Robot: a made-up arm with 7 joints. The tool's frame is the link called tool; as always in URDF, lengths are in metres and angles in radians.
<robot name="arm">
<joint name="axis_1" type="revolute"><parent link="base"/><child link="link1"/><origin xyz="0 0 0.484"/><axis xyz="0 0 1"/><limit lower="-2.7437" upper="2.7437" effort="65" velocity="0.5"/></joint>
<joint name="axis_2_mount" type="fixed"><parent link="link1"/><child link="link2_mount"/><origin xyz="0 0 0"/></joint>
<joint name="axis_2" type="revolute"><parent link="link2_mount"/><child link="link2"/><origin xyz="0 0 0"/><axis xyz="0 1 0"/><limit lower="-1.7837" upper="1.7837" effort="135" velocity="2.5"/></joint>
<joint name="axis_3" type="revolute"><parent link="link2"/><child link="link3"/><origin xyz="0 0 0.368"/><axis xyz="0 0 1"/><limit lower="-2.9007" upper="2.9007" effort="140" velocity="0.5"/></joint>
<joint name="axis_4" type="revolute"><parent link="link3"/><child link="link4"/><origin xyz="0.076 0 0"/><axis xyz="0 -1 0"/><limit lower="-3.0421" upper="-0.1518" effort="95" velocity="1.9"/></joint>
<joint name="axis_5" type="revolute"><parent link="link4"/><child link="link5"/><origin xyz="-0.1 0 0.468"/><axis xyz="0 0 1"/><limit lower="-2.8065" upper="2.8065" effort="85" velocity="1.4"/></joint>
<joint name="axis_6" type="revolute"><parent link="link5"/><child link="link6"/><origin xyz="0 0 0"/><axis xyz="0 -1 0"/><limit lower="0.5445" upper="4.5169" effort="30" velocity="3.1"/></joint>
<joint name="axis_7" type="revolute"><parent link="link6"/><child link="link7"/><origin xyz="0.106 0 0"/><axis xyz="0 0 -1"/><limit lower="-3.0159" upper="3.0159" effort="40" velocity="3"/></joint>
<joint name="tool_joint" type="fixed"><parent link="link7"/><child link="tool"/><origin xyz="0 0 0" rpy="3.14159 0 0"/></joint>
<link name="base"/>
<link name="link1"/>
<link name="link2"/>
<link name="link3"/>
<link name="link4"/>
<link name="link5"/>
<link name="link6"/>
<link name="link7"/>
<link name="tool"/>
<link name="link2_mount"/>
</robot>
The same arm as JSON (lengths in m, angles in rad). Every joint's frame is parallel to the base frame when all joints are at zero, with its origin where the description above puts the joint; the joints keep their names.
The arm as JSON. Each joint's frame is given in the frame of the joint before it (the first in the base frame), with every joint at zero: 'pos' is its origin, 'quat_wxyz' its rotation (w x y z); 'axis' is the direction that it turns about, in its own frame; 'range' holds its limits. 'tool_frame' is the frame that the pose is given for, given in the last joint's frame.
{"length_unit": "m", "angle_unit": "rad", "joints": [{"joint": "axis_1", "pos": [0.0, 0.0, 0.484], "quat_wxyz": [1.0, 0.0, 0.0, 0.0], "axis": [0.0, 0.0, 1.0], "range": [-2.7437, 2.7437]}, {"joint": "axis_2", "pos": [0.0, 0.0, 0.0], "quat_wxyz": [1.0, 0.0, 0.0, 0.0], "axis": [0.0, 1.0, 0.0], "range": [-1.7837, 1.7837]}, {"joint": "axis_3", "pos": [0.0, 0.0, 0.368], "quat_wxyz": [1.0, 0.0, 0.0, 0.0], "axis": [0.0, 0.0, 1.0], "range": [-2.9007, 2.9007]}, {"joint": "axis_4", "pos": [0.076, 0.0, 0.0], "quat_wxyz": [1.0, 0.0, 0.0, 0.0], "axis": [0.0, -1.0, 0.0], "range": [-3.0421, -0.1518]}, {"joint": "axis_5", "pos": [-0.1, 0.0, 0.468], "quat_wxyz": [1.0, 0.0, 0.0, 0.0], "axis": [0.0, 0.0, 1.0], "range": [-2.8065, 2.8065]}, {"joint": "axis_6", "pos": [0.0, 0.0, 0.0], "quat_wxyz": [1.0, 0.0, 0.0, 0.0], "axis": [0.0, -1.0, 0.0], "range": [0.5445, 4.5169]}, {"joint": "axis_7", "pos": [0.106, 0.0, 0.0], "quat_wxyz": [1.0, 0.0, 0.0, 0.0], "axis": [0.0, 0.0, -1.0], "range": [-3.0159, 3.0159]}], "tool_frame": {"pos": [0.0, 0.0, 0.0], "quat_wxyz": [0.000001, 1.000004, 0.0, 0.0]}}
